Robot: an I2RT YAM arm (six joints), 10 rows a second.
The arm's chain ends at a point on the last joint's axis. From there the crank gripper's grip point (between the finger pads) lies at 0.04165 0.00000 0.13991 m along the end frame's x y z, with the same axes.
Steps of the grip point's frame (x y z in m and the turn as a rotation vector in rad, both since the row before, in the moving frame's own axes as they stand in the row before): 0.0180, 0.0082, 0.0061, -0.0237, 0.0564, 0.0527; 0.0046, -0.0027, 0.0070, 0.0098, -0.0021, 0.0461; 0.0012, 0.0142, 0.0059, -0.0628, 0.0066, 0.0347; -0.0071, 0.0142, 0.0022, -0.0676, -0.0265, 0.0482; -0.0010, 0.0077, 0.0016, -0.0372, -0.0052, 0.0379; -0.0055, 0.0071, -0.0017, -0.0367, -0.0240, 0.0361; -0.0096, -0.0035, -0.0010, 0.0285, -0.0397, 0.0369; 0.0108, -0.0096, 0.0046, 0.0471, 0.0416, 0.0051; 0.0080, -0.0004, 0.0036, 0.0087, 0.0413, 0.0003; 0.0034, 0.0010, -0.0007, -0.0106, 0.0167, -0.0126
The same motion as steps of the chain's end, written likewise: 0.0103, 0.0025, 0.0087, -0.0237, 0.0564, 0.0527; 0.0049, -0.0032, 0.0069, 0.0098, -0.0021, 0.0461; 0.0005, 0.0040, 0.0065, -0.0628, 0.0066, 0.0347; -0.0031, 0.0028, 0.0015, -0.0676, -0.0265, 0.0482; -0.0001, 0.0009, 0.0015, -0.0372, -0.0052, 0.0379; -0.0020, 0.0005, -0.0025, -0.0367, -0.0240, 0.0361; -0.0041, -0.0009, -0.0025, 0.0285, -0.0397, 0.0369; 0.0050, -0.0033, 0.0066, 0.0471, 0.0416, 0.0051; 0.0023, 0.0008, 0.0054, 0.0087, 0.0413, 0.0003; 0.0011, 0.0001, 0.0000, -0.0106, 0.0167, -0.0126
